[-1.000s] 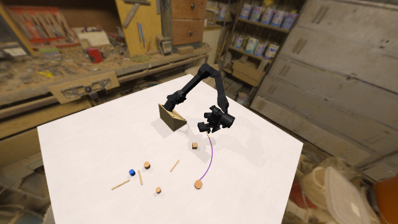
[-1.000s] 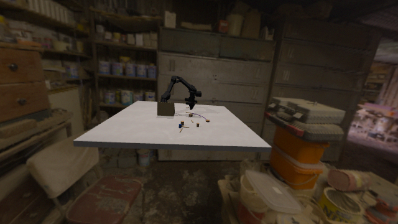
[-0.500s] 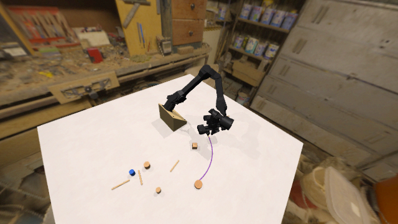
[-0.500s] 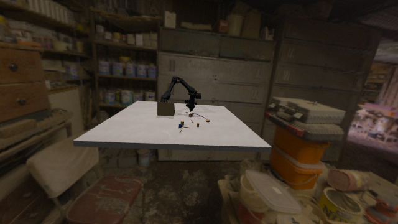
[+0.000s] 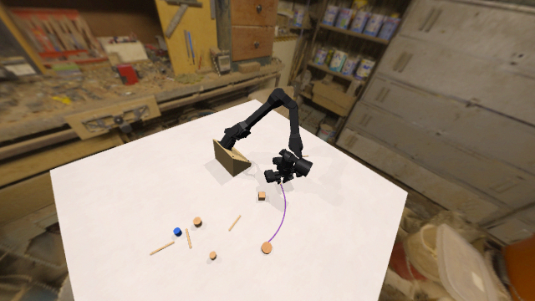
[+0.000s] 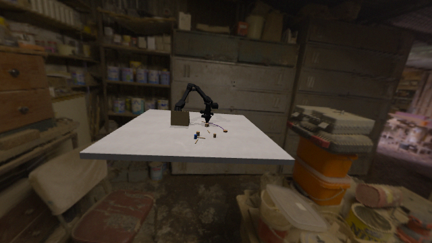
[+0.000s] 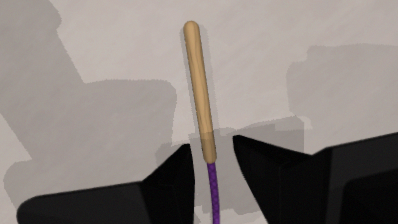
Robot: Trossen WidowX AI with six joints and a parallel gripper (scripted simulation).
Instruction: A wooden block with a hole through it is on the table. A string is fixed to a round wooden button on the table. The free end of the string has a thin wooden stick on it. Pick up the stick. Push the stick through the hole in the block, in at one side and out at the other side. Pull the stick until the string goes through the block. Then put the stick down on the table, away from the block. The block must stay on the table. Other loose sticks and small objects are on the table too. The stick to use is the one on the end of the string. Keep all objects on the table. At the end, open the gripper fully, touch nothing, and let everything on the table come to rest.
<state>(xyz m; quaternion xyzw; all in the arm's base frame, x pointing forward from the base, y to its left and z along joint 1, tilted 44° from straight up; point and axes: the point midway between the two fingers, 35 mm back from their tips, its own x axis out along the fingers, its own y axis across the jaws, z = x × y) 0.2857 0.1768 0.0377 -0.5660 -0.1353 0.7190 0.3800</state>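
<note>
Now: the small wooden block 1 cm ahead of my gripper tip, 13 cm to the right of it and 1 cm above it. The rest, counted from my gripper tip: round wooden button 18 cm ahead, 25 cm to the right; thin wooden stick 1 cm behind; blue cylinder 7 cm behind, 49 cm to the right, 1 cm above.
</note>
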